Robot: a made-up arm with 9 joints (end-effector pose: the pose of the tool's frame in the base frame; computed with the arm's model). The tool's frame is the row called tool. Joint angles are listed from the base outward.
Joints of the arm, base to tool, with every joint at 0 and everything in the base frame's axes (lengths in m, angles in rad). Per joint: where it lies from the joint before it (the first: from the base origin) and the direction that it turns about. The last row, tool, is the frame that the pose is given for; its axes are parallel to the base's.
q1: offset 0 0 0.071 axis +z
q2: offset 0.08 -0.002 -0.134 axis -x
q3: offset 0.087 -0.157 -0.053 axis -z
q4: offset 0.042 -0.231 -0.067 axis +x
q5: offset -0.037 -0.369 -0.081 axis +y
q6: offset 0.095 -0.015 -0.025 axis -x
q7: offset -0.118 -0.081 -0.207 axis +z
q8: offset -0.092 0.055 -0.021 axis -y
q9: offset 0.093 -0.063 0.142 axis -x
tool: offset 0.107 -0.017 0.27
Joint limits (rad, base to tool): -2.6..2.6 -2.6..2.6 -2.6..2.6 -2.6..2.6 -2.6..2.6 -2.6..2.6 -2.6..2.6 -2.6..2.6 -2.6..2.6
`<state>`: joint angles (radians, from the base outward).
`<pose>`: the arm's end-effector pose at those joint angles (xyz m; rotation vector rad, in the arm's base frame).
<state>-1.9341 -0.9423 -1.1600 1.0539 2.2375 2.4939 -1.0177 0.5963 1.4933</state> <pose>0.0545 -0.4133 -0.7614 -1.9330 -2.2088 -0.7059</pose>
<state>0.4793 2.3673 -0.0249 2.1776 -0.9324 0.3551 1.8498 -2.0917 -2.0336</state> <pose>0.7668 -0.1909 0.3486 -0.3628 0.2277 -0.4247</pose>
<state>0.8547 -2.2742 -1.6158 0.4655 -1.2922 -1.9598 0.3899 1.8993 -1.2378</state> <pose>-0.0463 0.4140 0.4391 0.8139 -0.5993 1.3814</pose>
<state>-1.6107 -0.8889 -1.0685 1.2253 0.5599 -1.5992 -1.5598 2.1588 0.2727</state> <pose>-0.0532 -0.7592 -0.2905 0.7769 0.1408 -1.1788</pose>
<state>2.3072 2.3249 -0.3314 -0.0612 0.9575 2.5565 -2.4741 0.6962 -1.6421</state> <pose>-0.5892 -0.2069 0.6472 1.2401 0.2110 -0.9044</pose>
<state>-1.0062 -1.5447 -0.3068 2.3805 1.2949 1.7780 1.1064 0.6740 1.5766</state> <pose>0.4624 0.1810 -0.3445 0.1455 2.6658 1.2237</pose>
